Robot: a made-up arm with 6 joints.
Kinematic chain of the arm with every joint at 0, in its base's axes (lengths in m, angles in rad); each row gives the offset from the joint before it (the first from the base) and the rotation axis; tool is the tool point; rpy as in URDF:
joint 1: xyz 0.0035 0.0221 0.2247 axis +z
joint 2: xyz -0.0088 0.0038 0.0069 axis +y
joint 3: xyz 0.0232 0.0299 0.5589 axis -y
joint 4: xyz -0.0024 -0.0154 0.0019 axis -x
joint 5: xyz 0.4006 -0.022 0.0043 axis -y
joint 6: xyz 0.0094 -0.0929 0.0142 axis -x
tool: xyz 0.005 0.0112 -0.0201 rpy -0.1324 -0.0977 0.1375
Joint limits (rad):
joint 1: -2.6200..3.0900
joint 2: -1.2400..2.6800
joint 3: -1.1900..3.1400
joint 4: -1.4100..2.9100
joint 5: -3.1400..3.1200
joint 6: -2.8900..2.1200
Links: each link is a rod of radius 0.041 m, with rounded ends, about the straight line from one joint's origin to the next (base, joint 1, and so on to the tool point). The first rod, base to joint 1, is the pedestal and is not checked.
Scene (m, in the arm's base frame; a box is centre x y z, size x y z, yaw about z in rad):
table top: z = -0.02
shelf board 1: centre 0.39 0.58 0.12 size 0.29 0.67 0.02 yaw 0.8
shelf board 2: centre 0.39 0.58 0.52 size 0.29 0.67 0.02 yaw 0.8
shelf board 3: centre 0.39 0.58 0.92 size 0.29 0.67 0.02 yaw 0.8
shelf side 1: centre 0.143 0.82 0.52 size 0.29 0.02 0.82 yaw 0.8
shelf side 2: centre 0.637 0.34 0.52 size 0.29 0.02 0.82 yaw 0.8
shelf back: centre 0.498 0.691 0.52 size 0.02 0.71 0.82 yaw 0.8
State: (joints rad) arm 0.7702 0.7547 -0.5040 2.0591 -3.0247 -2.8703
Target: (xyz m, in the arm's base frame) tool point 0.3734 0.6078 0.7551
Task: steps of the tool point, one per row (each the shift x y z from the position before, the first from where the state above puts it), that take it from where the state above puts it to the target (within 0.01 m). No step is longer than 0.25 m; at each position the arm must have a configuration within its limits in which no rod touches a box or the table.
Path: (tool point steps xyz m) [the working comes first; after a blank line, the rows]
Joints at the target: 0.9459 0.5074 0.3112 2.0430 -2.9379 -2.8900
Straight joint move there: touches shelf board 2.

1: -0.0534 -0.0710 -0.0112
2: -0.0676 -0.0698 -0.0007
3: -0.0794 -0.0656 0.0119
4: 0.0252 0.0743 0.1104
5: -0.0283 0.0422 0.1657
6: -0.0753 -0.0299 0.1875
7: 0.0741 0.0889 0.0210
8: 0.0774 0.0797 -0.0004
9: 0.0777 0.0673 -0.0206

